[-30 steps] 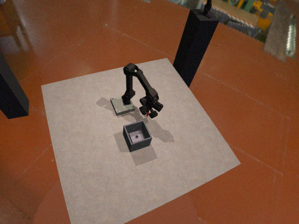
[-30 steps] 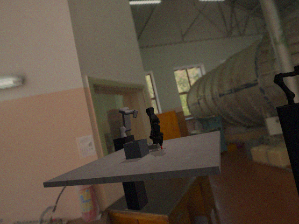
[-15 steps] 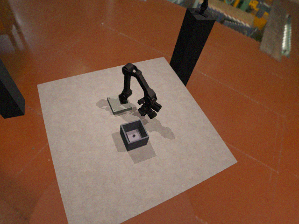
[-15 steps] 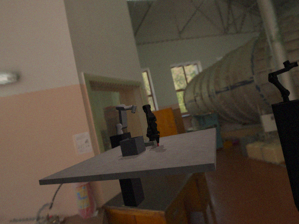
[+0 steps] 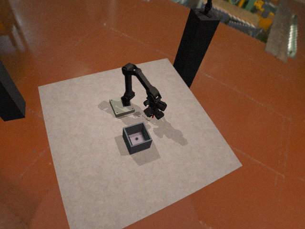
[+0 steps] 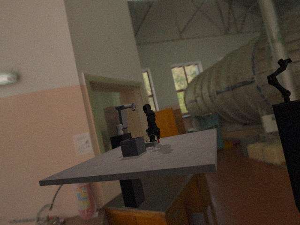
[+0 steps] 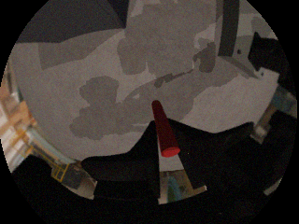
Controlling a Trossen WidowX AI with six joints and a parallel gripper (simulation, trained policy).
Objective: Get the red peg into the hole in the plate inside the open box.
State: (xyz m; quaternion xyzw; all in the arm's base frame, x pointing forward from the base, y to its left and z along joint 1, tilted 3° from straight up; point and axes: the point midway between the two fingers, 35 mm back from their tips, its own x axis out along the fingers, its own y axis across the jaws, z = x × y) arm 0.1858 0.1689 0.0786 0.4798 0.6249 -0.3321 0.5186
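Right now my gripper tip is 160 mm short of the plate, 190 mm to the left of it and 30 mm above it. From my gripper tip the other things lie so: red peg 10 mm to the right, 10 mm above.
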